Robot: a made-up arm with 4 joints. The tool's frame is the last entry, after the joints.
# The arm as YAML. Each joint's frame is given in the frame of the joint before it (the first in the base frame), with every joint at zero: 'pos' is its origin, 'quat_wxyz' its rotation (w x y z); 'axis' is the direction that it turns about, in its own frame. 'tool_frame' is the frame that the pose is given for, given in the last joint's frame.
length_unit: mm
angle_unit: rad
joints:
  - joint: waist
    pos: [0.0, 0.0, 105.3]
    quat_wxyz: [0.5, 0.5, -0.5, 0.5]
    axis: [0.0, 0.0, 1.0]
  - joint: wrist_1
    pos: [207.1, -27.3, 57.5]
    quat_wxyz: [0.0, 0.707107, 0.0, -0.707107]
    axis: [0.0, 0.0, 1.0]
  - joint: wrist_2
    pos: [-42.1, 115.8, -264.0]
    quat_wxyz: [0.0, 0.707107, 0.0, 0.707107]
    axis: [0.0, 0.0, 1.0]
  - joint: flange
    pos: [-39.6, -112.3, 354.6]
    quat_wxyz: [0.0, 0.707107, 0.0, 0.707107]
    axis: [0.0, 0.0, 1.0]
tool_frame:
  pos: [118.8, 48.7, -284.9]
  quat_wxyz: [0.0, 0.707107, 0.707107, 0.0]
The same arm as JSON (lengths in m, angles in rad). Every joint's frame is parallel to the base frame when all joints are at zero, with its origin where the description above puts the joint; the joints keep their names.
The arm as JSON. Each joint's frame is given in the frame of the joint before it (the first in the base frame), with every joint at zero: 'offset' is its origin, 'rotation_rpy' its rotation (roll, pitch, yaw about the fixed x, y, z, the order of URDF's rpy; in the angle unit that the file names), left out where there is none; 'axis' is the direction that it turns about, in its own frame. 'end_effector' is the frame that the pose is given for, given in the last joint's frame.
{"length_unit": "m", "angle_unit": "rad", "chain": [{"id": "waist", "offset": [0.0, 0.0, 0.1053], "axis": [0.0, -1.0, 0.0]}, {"id": "wrist_1", "offset": [0.0273, -0.0575, 0.2071], "axis": [0.0, 0.0, -1.0]}, {"id": "wrist_2", "offset": [0.1158, -0.0421, 0.264], "axis": [0.0, 1.0, 0.0]}, {"id": "flange", "offset": [0.1123, 0.3546, 0.0396], "axis": [0.0, 0.0, -1.0]}], "end_effector": {"offset": [0.0487, 0.1188, 0.2849]}}
